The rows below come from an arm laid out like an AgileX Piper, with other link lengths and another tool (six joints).
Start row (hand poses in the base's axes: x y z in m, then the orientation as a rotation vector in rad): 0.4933 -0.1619 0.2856 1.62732 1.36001 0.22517
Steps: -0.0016 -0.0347 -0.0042 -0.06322 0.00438 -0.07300; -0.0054 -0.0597 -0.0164 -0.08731 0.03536 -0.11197; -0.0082 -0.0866 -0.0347 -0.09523 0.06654 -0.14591; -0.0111 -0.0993 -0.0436 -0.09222 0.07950 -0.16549; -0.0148 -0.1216 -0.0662 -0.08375 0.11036 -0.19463; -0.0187 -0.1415 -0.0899 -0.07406 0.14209 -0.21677; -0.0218 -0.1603 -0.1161 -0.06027 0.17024 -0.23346; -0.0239 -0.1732 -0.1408 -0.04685 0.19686 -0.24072; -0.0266 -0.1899 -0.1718 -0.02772 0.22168 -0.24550; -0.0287 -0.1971 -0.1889 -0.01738 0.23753 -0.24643; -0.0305 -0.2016 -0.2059 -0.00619 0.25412 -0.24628; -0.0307 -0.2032 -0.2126 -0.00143 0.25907 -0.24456; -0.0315 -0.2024 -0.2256 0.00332 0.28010 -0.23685; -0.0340 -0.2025 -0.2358 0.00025 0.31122 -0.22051; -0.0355 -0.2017 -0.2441 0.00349 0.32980 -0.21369; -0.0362 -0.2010 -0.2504 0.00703 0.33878 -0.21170; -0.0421 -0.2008 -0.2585 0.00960 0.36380 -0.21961; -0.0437 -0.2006 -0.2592 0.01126 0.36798 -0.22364; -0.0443 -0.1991 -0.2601 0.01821 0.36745 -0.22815; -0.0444 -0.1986 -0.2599 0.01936 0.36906 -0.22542
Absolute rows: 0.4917 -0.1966 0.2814 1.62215 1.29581 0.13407; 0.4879 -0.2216 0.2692 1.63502 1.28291 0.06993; 0.4851 -0.2485 0.2509 1.65781 1.27536 0.01954; 0.4822 -0.2612 0.2420 1.67573 1.26788 -0.00044; 0.4785 -0.2835 0.2194 1.70893 1.26505 -0.03710; 0.4746 -0.3034 0.1957 1.73911 1.26873 -0.06986; 0.4715 -0.3222 0.1695 1.76857 1.27484 -0.09397; 0.4694 -0.3351 0.1448 1.79181 1.28822 -0.11166; 0.4667 -0.3518 0.1138 1.81814 1.30302 -0.12269; 0.4646 -0.3590 0.0967 1.83207 1.31423 -0.12980; 0.4628 -0.3635 0.0797 1.84632 1.32702 -0.13637; 0.4626 -0.3651 0.0730 1.85087 1.33252 -0.13636; 0.4618 -0.3643 0.0600 1.85615 1.35491 -0.14660; 0.4593 -0.3644 0.0498 1.85180 1.39168 -0.16573; 0.4578 -0.3636 0.0415 1.85528 1.41139 -0.17561; 0.4571 -0.3629 0.0352 1.85947 1.41991 -0.17988; 0.4512 -0.3627 0.0271 1.87250 1.43025 -0.20508; 0.4496 -0.3625 0.0264 1.87737 1.42954 -0.21015; 0.4490 -0.3610 0.0255 1.88619 1.42563 -0.20776; 0.4489 -0.3605 0.0257 1.88600 1.42945 -0.20673
